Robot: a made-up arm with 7 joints.
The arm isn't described. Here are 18 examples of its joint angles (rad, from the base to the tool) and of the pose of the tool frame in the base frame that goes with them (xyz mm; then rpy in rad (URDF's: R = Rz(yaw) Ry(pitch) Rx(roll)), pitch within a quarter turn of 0, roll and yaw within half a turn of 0).
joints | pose
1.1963 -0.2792 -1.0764 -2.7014 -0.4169 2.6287 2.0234 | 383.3 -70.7 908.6 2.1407 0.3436 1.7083
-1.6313 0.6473 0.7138 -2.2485 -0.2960 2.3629 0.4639 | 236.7 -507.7 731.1 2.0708 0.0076 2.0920
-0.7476 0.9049 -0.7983 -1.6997 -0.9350 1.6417 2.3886 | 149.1 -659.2 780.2 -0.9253 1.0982 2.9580
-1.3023 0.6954 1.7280 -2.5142 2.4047 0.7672 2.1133 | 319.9 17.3 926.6 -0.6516 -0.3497 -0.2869
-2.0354 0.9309 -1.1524 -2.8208 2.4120 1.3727 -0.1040 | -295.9 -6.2 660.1 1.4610 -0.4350 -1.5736
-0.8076 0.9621 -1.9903 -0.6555 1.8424 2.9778 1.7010 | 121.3 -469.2 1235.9 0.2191 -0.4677 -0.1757
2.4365 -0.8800 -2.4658 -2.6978 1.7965 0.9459 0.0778 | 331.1 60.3 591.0 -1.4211 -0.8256 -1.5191
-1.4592 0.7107 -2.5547 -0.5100 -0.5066 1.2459 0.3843 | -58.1 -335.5 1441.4 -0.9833 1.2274 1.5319
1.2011 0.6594 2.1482 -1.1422 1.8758 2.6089 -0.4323 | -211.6 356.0 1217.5 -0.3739 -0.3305 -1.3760
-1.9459 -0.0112 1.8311 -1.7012 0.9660 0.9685 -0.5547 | 440.6 -25.6 1066.0 0.9940 0.3305 -2.7984
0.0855 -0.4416 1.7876 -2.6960 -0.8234 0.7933 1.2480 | 9.2 239.8 812.4 -1.6897 -0.0574 -1.9755
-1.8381 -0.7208 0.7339 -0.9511 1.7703 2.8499 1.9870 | 165.9 72.0 1311.0 -0.0801 -0.8828 1.8329
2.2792 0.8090 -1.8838 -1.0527 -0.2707 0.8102 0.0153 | 142.5 454.5 1232.5 -3.0204 0.3007 -2.5439
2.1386 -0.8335 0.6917 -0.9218 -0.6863 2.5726 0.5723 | 104.2 -424.9 1309.2 -1.2080 0.1675 2.2191
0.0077 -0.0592 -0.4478 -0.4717 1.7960 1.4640 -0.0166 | 181.4 -148.4 1472.7 -0.3399 1.1049 1.8906
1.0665 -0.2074 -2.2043 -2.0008 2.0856 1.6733 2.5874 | 186.1 -446.9 918.5 -1.9660 -0.1697 -1.2091
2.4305 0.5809 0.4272 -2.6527 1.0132 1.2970 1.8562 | -215.8 112.0 654.2 -1.9885 -0.1375 -2.5271
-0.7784 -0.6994 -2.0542 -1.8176 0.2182 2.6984 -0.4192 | -601.5 43.5 891.5 1.3834 0.9434 -0.1594
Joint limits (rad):
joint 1: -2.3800..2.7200
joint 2: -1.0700..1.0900
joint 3: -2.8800..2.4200
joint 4: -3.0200..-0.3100
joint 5: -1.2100..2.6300
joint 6: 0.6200..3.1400
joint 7: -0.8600..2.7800
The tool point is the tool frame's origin. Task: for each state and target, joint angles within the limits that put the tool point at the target. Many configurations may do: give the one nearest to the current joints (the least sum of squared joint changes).
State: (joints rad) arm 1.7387 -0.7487 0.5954 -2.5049 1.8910 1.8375 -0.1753
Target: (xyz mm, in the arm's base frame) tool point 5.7 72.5 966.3
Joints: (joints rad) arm 1.6585 -1.0700 0.3585 -2.7088 1.9062 2.0062 -0.1733
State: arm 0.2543 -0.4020 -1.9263 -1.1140 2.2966 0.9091 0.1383
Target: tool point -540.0 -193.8 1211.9
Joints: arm -0.2167 -0.6248 -2.0999 -0.7834 2.4301 1.0373 0.0986
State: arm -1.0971 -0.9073 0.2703 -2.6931 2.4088 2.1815 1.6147
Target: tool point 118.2 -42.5 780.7
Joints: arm -0.9795 -0.5533 0.7738 -3.0200 2.5553 1.9002 1.4967
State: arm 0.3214 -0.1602 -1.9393 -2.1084 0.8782 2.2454 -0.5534
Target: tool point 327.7 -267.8 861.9
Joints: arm 0.9681 0.1966 -1.5484 -2.5820 0.9133 2.1752 -0.6180
